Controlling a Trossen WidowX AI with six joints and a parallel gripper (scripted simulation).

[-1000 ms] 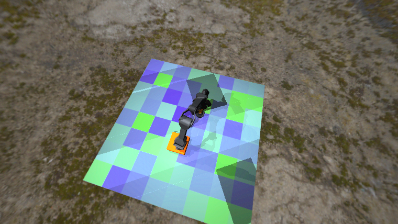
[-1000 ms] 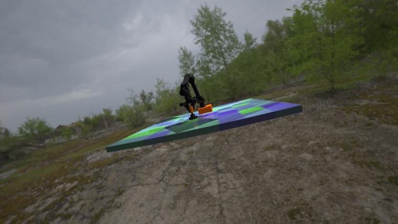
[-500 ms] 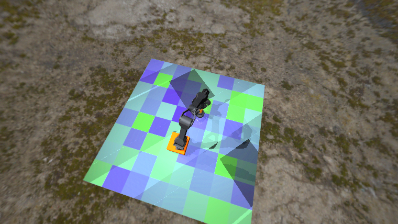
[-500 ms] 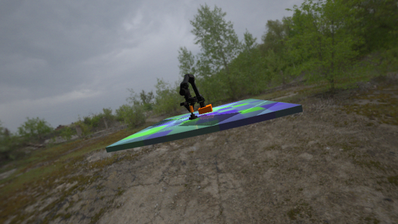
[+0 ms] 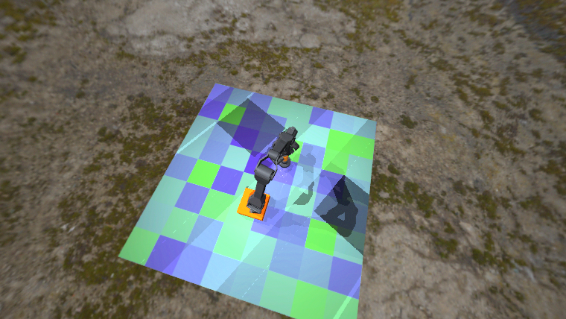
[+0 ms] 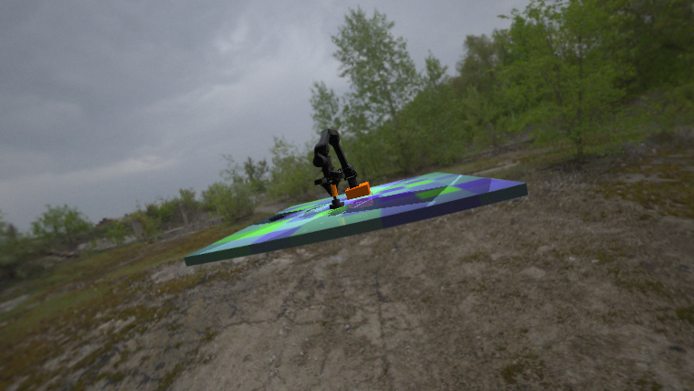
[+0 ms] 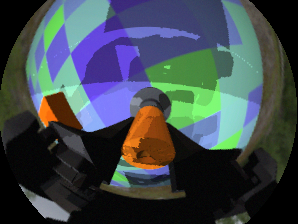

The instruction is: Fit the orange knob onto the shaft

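The orange knob lies 2 cm above my gripper tip. Round my gripper tip: round pedestal (4 cm below).
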